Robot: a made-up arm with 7 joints.
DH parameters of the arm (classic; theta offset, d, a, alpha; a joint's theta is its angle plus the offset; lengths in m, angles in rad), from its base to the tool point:
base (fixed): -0.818 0 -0.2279 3.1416
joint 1: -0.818 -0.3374 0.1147 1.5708
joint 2: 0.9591 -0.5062 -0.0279 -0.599
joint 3: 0 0.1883 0.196 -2.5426
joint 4: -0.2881 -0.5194 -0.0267 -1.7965
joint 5: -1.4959 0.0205 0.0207 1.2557
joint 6: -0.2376 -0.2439 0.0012 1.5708
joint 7: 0 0.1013 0.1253 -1.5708
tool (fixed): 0 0.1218 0 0
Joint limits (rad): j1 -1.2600..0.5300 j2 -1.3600..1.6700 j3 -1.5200..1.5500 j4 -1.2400..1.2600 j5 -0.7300..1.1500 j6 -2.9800..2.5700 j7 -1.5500..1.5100
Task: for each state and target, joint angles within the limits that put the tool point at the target. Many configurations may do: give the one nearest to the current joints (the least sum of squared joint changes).
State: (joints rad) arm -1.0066 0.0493 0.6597 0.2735 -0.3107 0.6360 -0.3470
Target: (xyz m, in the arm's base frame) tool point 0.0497 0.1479 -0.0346
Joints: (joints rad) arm -1.0366 -0.0543 0.6154 0.2975 -0.3625 0.6948 -0.3691
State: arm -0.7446 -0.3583 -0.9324 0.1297 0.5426 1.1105 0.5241
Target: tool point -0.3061 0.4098 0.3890
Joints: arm -0.9066 -0.3422 -0.9278 0.1211 0.8875 1.2737 0.1908
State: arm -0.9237 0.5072 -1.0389 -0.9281 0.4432 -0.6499 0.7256
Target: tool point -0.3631 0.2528 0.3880
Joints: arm -0.9654 0.2250 -0.6487 -0.7774 0.3374 -0.6485 0.7216
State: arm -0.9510 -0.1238 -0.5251 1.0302 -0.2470 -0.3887 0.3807
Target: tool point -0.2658 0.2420 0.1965
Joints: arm -1.2208 0.2538 -0.5300 0.7299 -0.4464 -0.2187 0.2775
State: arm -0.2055 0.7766 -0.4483 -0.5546 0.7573 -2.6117 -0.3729
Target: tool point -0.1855 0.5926 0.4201
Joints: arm -0.1535 0.7840 -0.4326 -0.5592 0.7643 -2.6377 -0.3693
